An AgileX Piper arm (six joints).
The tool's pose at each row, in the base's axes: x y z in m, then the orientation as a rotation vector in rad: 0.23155 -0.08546 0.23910 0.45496 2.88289 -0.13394; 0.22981 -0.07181 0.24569 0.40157 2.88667 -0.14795; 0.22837 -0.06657 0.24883 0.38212 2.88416 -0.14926; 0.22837 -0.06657 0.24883 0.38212 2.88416 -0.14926; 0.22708 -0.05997 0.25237 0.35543 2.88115 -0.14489; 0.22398 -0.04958 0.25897 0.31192 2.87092 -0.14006; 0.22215 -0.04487 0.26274 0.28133 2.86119 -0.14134; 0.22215 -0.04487 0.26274 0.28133 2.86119 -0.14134; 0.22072 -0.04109 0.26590 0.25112 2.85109 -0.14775; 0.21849 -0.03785 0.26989 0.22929 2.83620 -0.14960; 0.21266 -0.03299 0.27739 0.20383 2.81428 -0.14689; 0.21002 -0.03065 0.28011 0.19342 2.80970 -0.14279; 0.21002 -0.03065 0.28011 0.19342 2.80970 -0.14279
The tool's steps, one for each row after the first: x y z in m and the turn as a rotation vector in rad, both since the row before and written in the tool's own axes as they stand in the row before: 0.00411 0.01203 -0.00844 0.00476 -0.00597 -0.03697; 0.00197 0.00440 -0.00402 -0.00115 -0.00558 -0.01267; 0.00000 0.00000 0.00000 0.00000 0.00000 0.00000; 0.00199 0.00575 -0.00456 -0.00571 -0.00679 -0.01702; 0.00368 0.00880 -0.00837 -0.00815 -0.01593 -0.02745; 0.00170 0.00392 -0.00464 -0.00270 -0.01352 -0.01959; 0.00000 0.00000 0.00000 0.00000 0.00000 0.00000; 0.00118 0.00318 -0.00385 0.00085 -0.01368 -0.01992; 0.00151 0.00246 -0.00481 -0.00160 -0.01720 -0.01345; 0.00398 0.00318 -0.00937 -0.00539 -0.02438 -0.01490; 0.00191 0.00168 -0.00366 -0.00416 -0.00555 -0.00623; 0.00000 0.00000 0.00000 0.00000 0.00000 0.00000
